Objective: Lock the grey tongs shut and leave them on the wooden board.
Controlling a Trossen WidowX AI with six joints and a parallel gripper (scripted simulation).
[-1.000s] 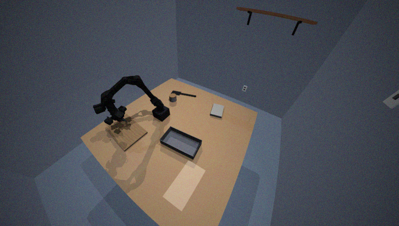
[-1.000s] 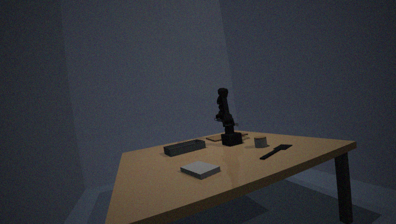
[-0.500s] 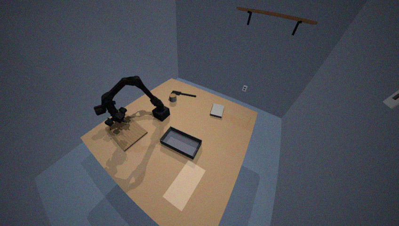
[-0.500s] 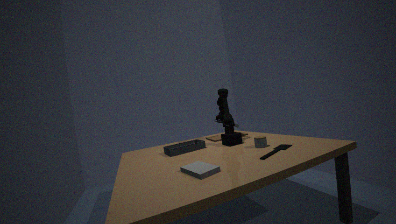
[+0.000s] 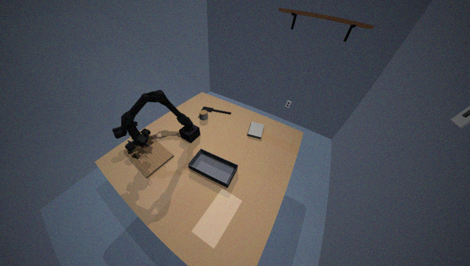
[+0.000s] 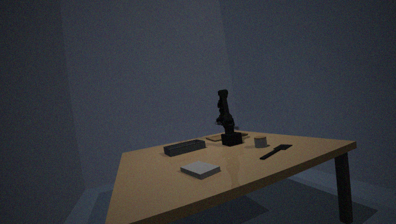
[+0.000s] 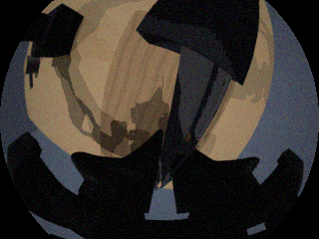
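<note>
Now: the wooden board 8 cm below my gripper tip. Also, from my gripper tip: black spatula: 76 cm to the left, 8 cm below, 3 cm behind; then roasting tin: 47 cm ahead, 27 cm to the left, 6 cm below; then flat grey block: 81 cm to the left, 47 cm ahead, 8 cm below.
</note>
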